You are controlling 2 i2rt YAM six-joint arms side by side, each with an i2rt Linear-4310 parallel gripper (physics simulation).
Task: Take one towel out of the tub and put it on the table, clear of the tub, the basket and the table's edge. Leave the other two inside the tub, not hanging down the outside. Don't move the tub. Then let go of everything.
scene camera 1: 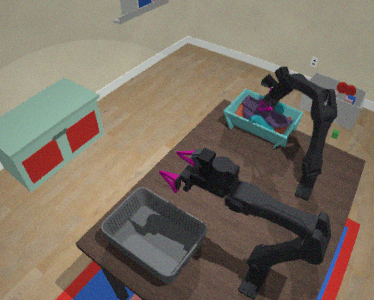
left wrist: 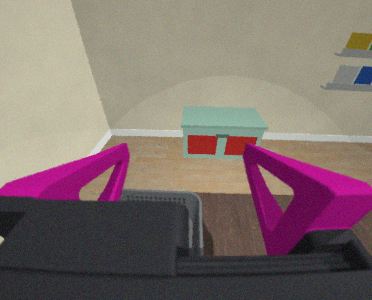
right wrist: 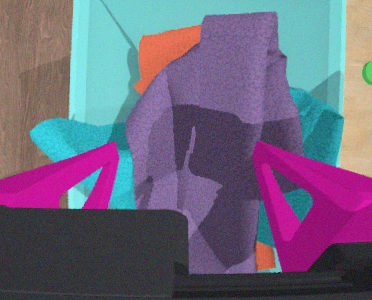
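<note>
The turquoise tub [scene camera 1: 252, 129] [right wrist: 337, 40] stands on the table [scene camera 1: 215, 137] [right wrist: 30, 100]. A purple towel [scene camera 1: 250, 104] [right wrist: 235, 65] lies on top inside it, over a teal towel [scene camera 1: 261, 121] [right wrist: 317, 127] and an orange towel [scene camera 1: 240, 111] [right wrist: 162, 50]. In the right wrist view, a corner of the teal towel reaches over the tub's left rim. My right gripper [scene camera 1: 267, 100] [right wrist: 185, 149] is open and empty, low over the purple towel, with its fingers at either side of it. My left gripper [scene camera 1: 170, 163] [left wrist: 186, 149] is open and empty, in the air near the basket.
The grey basket [scene camera 1: 132, 255] [left wrist: 198, 215] stands at the table's near left part. A mint cabinet [scene camera 1: 50, 112] [left wrist: 222, 117] stands on the floor at the left. A grey box [scene camera 1: 325, 106] with red items and a small green object [scene camera 1: 335, 134] [right wrist: 368, 72] are beyond the tub.
</note>
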